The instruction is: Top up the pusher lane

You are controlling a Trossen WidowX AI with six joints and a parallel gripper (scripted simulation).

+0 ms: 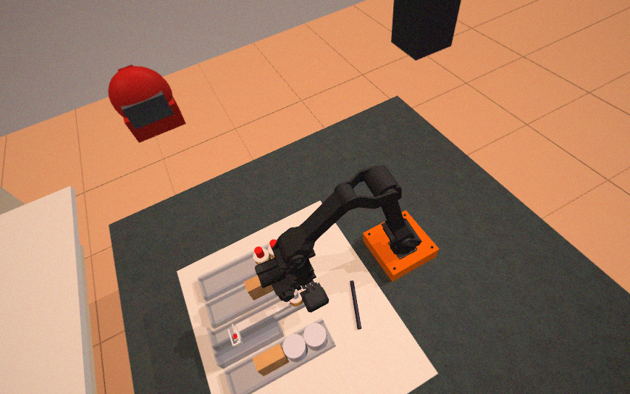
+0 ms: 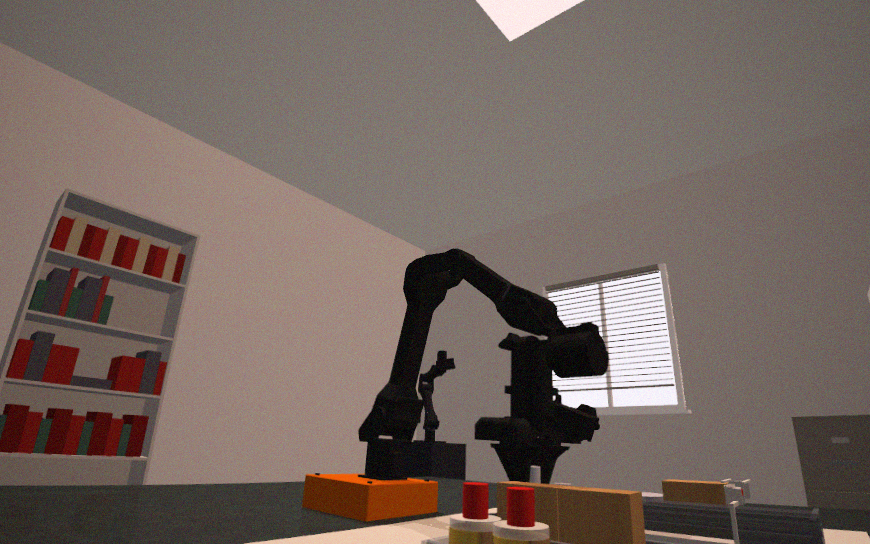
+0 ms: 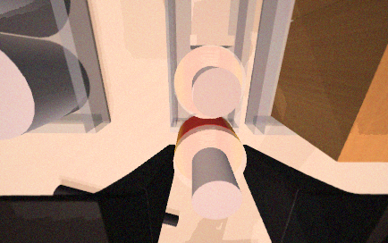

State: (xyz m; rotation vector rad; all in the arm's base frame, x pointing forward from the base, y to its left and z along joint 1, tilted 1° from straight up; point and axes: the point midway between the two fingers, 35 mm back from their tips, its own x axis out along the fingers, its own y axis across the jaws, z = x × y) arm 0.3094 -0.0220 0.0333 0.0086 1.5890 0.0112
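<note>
Right now my gripper tip is 10 cm past the dark bar, 9 cm to the right of it and 4 cm above it. Also, from my gripper tip: red mark 23 cm ahead, 4 cm to the left, 2 cm above.
</note>
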